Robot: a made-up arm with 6 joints.
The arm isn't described. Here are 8 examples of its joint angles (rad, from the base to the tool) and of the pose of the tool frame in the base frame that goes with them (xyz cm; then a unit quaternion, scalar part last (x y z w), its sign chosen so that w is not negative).
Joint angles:
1: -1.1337 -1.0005 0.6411 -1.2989 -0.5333 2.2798
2: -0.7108 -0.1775 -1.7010 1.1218 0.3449 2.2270
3: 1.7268 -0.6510 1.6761 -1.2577 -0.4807 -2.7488
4: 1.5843 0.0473 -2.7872 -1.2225 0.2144 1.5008
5: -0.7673 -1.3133 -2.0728 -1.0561 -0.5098 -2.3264
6: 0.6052 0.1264 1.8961 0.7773 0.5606 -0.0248
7: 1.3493 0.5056 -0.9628 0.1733 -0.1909 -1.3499
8: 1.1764 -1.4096 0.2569 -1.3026 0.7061 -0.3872
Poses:
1: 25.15 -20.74 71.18 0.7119 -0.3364 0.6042 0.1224
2: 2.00 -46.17 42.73 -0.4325 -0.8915 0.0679 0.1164
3: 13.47 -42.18 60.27 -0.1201 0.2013 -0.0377 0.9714
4: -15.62 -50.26 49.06 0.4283 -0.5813 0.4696 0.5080
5: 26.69 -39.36 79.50 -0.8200 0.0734 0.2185 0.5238
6: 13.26 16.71 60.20 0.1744 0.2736 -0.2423 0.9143
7: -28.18 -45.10 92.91 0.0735 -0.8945 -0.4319 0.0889
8: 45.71 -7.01 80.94 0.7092 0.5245 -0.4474 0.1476
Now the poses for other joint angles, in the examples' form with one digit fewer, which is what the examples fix.
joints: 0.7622 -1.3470 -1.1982 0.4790 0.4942 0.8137
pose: 16.2 -54.8 93.5 0.761 0.309 -0.522 0.231
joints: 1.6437 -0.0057 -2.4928 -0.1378 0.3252 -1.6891
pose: 26.7 -52.3 68.6 0.057 -0.567 -0.354 0.742
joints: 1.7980 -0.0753 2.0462 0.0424 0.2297 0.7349
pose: -1.3 -39.3 35.2 -0.837 0.248 -0.390 0.292
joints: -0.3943 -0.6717 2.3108 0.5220 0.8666 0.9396
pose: 26.3 -3.5 105.6 0.326 0.216 -0.529 0.753
